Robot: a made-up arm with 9 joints. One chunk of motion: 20 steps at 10 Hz.
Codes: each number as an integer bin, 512 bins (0 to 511) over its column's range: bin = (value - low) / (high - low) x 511, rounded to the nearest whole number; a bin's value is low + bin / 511 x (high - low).
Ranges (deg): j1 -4.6..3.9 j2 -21..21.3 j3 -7.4..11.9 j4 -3.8..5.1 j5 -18.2..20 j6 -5.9..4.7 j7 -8.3..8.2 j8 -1.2..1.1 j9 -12.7..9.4
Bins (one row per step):
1: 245 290 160 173 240 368 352 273 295
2: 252 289 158 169 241 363 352 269 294
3: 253 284 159 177 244 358 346 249 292
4: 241 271 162 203 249 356 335 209 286
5: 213 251 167 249 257 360 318 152 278
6: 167 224 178 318 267 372 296 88 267
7: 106 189 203 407 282 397 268 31 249
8: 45 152 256 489 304 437 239 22 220
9: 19 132 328 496 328 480 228 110 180
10: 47 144 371 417 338 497 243 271 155
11: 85 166 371 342 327 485 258 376 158
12: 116 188 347 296 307 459 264 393 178
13: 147 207 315 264 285 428 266 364 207
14: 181 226 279 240 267 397 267 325 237
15: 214 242 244 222 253 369 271 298 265
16: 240 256 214 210 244 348 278 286 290
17: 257 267 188 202 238 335 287 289 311
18: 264 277 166 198 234 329 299 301 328
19: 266 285 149 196 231 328 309 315 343
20: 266 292 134 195 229 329 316 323 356
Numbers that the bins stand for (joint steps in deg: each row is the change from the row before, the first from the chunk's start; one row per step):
1: -0.525 3.006 -1.357 -0.787 -0.259 1.734 3.066 0.029 0.058
2: -0.408 2.923 -1.432 -0.857 -0.184 1.630 3.066 0.011 0.015
3: -0.392 2.509 -1.395 -0.717 0.040 1.526 2.872 -0.079 -0.071
4: -0.591 1.433 -1.281 -0.264 0.414 1.485 2.517 -0.259 -0.331
5: -1.057 -0.223 -1.093 0.537 1.012 1.568 1.968 -0.516 -0.677
6: -1.822 -2.458 -0.677 1.739 1.760 1.817 1.258 -0.804 -1.153
7: -2.837 -5.355 0.267 3.289 2.881 2.335 0.354 -1.060 -1.931
8: -3.851 -8.418 2.269 4.717 4.526 3.165 -0.583 -1.101 -3.185
9: -4.284 -10.073 4.988 4.839 6.320 4.057 -0.938 -0.705 -4.915
10: -3.818 -9.080 6.612 3.463 7.067 4.410 -0.454 0.020 -5.996
11: -3.186 -7.259 6.612 2.157 6.245 4.161 0.031 0.492 -5.867
12: -2.670 -5.438 5.706 1.355 4.750 3.621 0.224 0.569 -5.002
13: -2.155 -3.865 4.497 0.798 3.105 2.978 0.289 0.438 -3.748
14: -1.589 -2.292 3.138 0.380 1.760 2.335 0.321 0.263 -2.450
15: -1.040 -0.968 1.816 0.067 0.713 1.754 0.450 0.141 -1.239
16: -0.608 0.191 0.683 -0.142 0.040 1.319 0.677 0.087 -0.158
17: -0.325 1.102 -0.299 -0.282 -0.408 1.049 0.967 0.101 0.750
18: -0.209 1.930 -1.130 -0.351 -0.707 0.925 1.355 0.155 1.486
19: -0.175 2.592 -1.772 -0.386 -0.932 0.904 1.677 0.218 2.134
20: -0.175 3.171 -2.339 -0.404 -1.081 0.925 1.904 0.254 2.696

